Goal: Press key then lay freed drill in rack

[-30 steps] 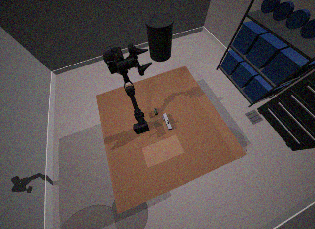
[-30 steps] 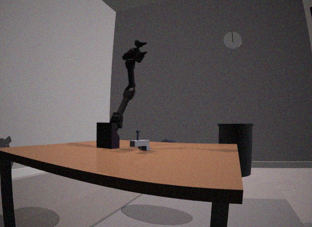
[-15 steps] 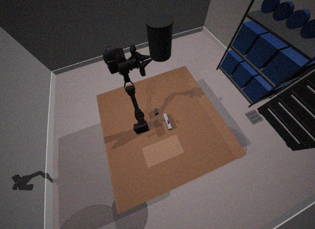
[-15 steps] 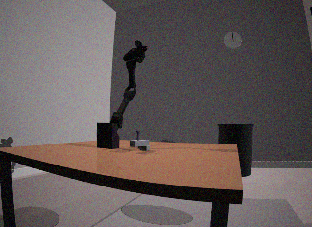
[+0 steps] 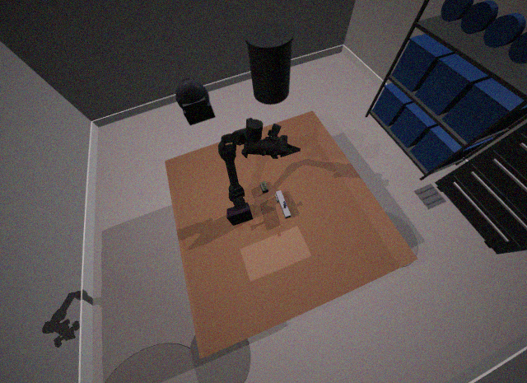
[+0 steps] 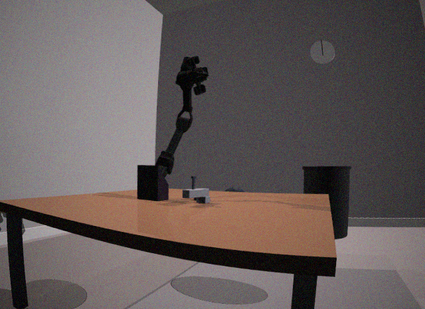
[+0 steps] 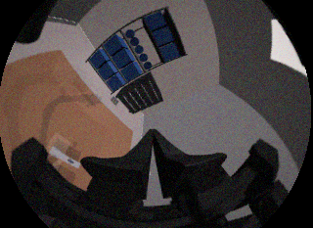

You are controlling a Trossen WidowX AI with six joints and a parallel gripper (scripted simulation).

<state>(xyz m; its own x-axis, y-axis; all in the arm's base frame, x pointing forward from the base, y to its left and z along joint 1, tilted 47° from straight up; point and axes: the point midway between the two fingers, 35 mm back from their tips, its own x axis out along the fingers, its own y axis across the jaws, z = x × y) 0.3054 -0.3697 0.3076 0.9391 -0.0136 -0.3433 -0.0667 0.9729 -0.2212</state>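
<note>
Now: the thin dark pin 500 mm below my gripper tip, 50 mm behind it and 30 mm to the right of it. From my gripper tip the other things lie so: drill (550 mm below, 60 mm behind, 30 mm to the left); greenish rack (580 mm below, 170 mm to the left, 130 mm behind); light grey block (560 mm below, 50 mm behind, 10 mm to the left).
</note>
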